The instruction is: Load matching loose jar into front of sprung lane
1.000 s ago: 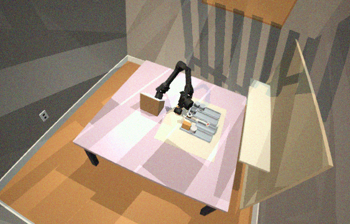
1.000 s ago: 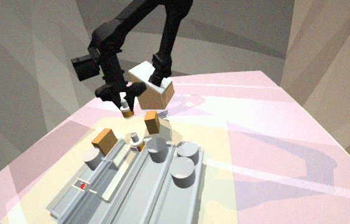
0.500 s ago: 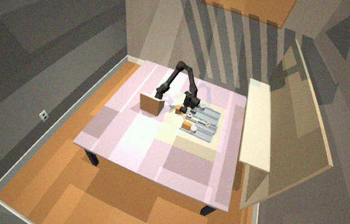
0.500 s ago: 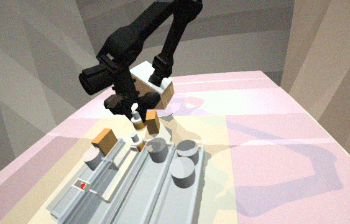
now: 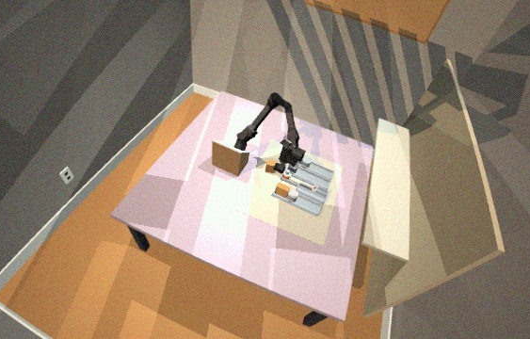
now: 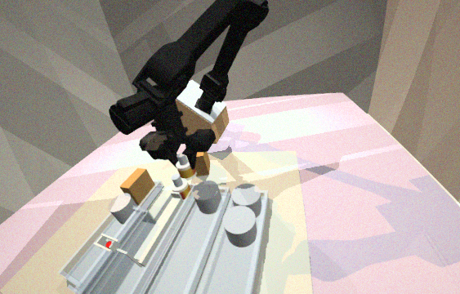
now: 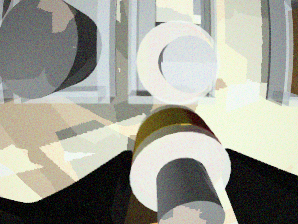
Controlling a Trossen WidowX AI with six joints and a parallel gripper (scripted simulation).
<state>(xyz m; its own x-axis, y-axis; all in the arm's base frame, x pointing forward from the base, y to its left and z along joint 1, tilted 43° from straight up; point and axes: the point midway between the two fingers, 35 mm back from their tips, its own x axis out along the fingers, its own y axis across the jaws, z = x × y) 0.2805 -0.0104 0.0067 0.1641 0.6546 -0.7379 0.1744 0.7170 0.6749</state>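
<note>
Right now my gripper tip is 19 cm short of the sprung lane, 6 cm to the left of it and 4 cm above it. From my gripper tip the other things lie so: red mark: 22 cm ahead, 8 cm to the right, 1 cm above.
</note>
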